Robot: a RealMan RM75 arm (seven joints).
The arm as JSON. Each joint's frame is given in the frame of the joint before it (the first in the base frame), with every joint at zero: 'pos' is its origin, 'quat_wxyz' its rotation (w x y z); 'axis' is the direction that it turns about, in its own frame. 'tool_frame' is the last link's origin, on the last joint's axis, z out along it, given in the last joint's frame.
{
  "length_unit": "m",
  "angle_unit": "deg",
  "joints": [
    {
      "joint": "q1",
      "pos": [
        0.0,
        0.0,
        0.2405
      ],
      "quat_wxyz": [
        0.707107,
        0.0,
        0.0,
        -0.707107
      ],
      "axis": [
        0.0,
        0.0,
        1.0
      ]
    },
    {
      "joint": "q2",
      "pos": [
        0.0,
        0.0,
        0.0
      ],
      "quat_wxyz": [
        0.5,
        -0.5,
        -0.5,
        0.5
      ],
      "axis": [
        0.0,
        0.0,
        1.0
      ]
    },
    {
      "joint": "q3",
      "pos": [
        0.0,
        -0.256,
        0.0
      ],
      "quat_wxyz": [
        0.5,
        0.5,
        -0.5,
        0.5
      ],
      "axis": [
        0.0,
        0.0,
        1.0
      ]
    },
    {
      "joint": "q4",
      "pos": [
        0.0,
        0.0,
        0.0
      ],
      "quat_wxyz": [
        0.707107,
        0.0,
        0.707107,
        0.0
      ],
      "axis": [
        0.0,
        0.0,
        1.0
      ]
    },
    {
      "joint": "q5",
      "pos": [
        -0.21,
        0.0,
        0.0
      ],
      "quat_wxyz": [
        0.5,
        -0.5,
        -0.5,
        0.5
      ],
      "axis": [
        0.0,
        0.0,
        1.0
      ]
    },
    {
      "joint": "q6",
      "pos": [
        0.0,
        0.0,
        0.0
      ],
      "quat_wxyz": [
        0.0,
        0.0,
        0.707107,
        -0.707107
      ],
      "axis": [
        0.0,
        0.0,
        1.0
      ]
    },
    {
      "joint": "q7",
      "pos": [
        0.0,
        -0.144,
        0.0
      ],
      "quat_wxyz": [
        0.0,
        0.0,
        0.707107,
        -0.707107
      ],
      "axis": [
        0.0,
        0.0,
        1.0
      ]
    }
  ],
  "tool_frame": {
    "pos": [
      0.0,
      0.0,
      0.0
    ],
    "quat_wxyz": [
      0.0,
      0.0,
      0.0,
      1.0
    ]
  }
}
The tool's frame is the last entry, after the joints.
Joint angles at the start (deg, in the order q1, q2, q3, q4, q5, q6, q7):
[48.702 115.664 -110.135 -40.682 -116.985 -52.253 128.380]
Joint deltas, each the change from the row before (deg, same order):
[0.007 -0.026 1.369 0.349 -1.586 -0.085 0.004]
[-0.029 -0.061 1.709 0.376 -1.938 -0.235 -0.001]
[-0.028 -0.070 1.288 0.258 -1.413 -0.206 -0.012]
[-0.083 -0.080 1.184 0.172 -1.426 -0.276 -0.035]
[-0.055 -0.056 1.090 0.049 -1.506 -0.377 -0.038]
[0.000 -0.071 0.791 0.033 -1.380 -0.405 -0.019]
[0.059 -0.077 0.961 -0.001 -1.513 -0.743 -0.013]
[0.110 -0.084 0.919 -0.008 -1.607 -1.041 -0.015]
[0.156 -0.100 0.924 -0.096 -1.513 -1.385 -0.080]
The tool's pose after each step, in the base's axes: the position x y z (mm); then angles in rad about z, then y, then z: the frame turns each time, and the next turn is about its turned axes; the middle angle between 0 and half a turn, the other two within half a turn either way. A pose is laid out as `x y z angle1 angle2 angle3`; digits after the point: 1 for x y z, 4 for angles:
184.0 377.8 -113.2 0.5054 2.7707 -2.2898
187.9 382.1 -108.3 0.5213 2.7502 -2.2691
190.8 385.2 -104.5 0.5310 2.7353 -2.2552
193.9 387.8 -100.8 0.5348 2.7203 -2.2486
196.5 390.0 -97.3 0.5341 2.7053 -2.2498
198.9 391.6 -94.3 0.5272 2.6904 -2.2597
201.1 393.1 -90.9 0.5125 2.6757 -2.2765
203.4 394.1 -87.4 0.4871 2.6600 -2.3048
205.1 394.5 -83.9 0.4542 2.6463 -2.3406

